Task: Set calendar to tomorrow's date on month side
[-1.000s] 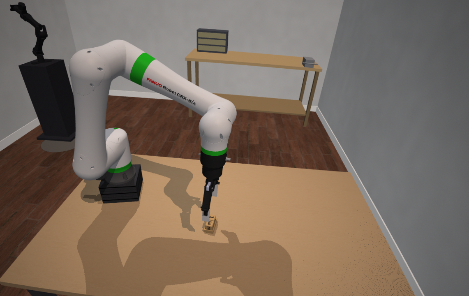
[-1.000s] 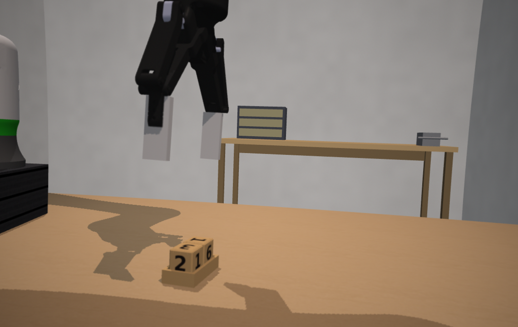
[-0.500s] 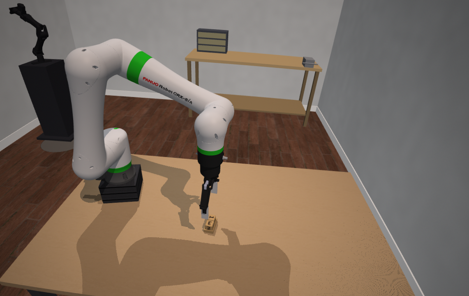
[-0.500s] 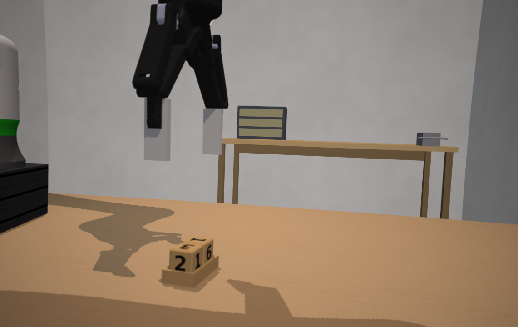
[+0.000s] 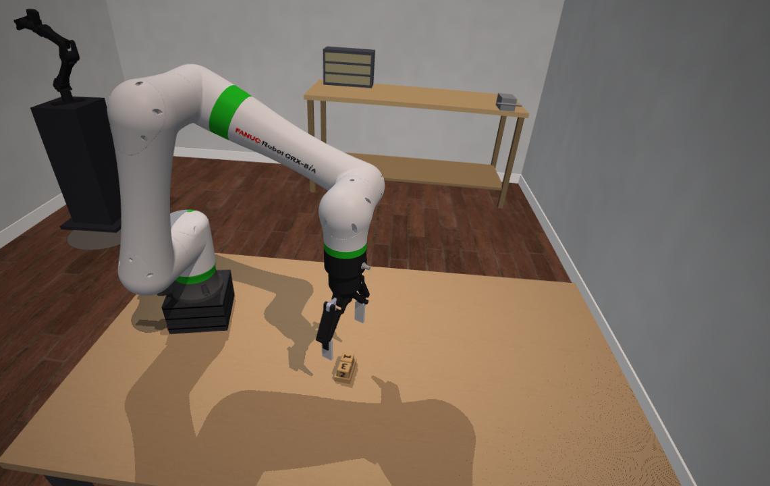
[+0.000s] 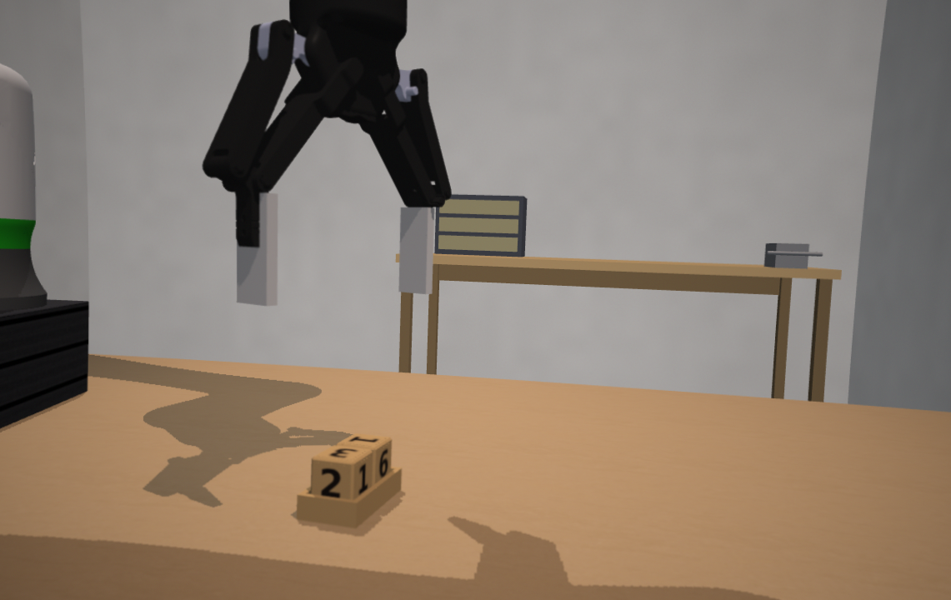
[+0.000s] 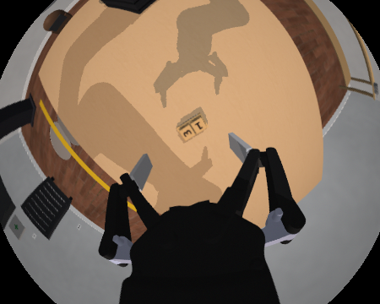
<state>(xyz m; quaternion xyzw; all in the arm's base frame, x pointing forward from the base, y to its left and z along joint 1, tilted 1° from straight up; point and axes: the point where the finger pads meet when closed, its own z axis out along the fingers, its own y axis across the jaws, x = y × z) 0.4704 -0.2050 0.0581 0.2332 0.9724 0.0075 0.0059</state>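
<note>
The wooden tray lies 150 mm below my hand and 20 mm to the left of it.
</note>
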